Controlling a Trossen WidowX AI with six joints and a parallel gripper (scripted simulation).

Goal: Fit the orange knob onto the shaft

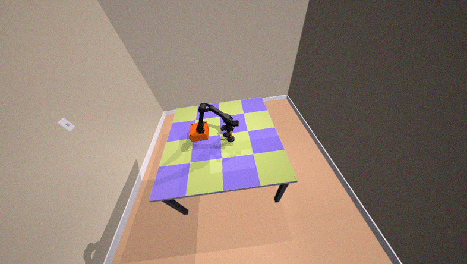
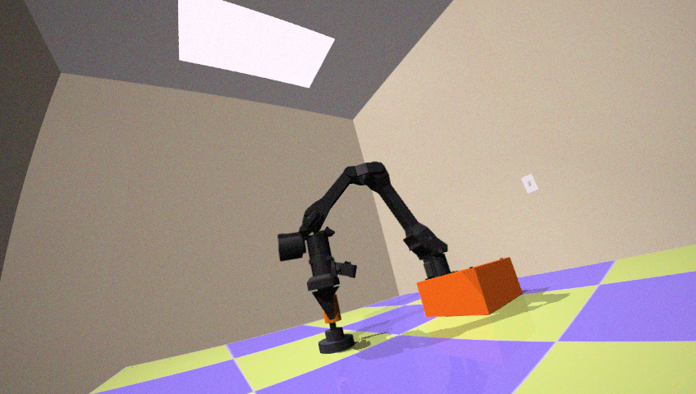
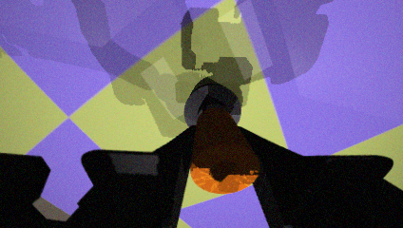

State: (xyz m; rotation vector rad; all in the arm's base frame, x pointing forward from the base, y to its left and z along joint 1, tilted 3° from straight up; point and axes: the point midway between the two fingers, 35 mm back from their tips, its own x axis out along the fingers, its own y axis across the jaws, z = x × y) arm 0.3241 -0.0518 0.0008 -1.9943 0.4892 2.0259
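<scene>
Now: the pedestal 4 cm below my gripper tip. The rest, counted from my gripper tip: orange knob: 2 cm above.
</scene>
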